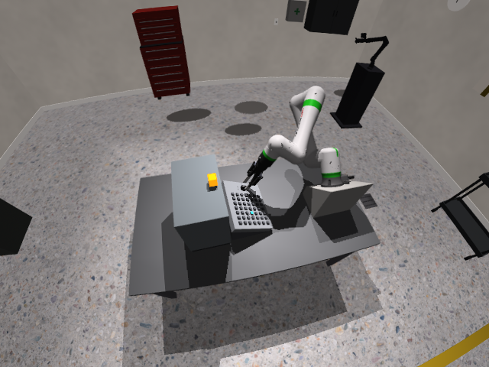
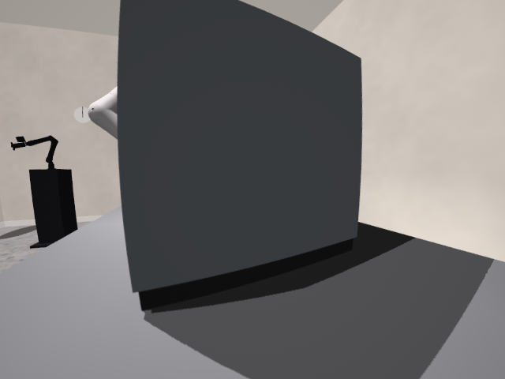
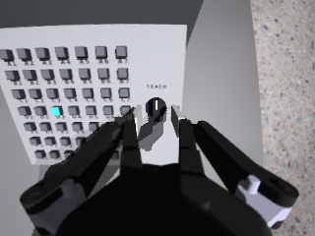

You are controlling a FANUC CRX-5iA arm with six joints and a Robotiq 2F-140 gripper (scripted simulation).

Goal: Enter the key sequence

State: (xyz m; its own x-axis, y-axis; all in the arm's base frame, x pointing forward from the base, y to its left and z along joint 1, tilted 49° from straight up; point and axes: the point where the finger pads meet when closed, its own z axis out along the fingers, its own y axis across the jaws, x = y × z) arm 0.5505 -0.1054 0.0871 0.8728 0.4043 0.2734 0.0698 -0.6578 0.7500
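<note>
The black selector knob lies 30 mm ahead of my hand and 40 mm below it. Also, from my hand: key 10 mm ahead, 200 mm to the left, 50 mm below; then white keypad panel 40 mm ahead, 110 mm to the left, 90 mm below.
</note>
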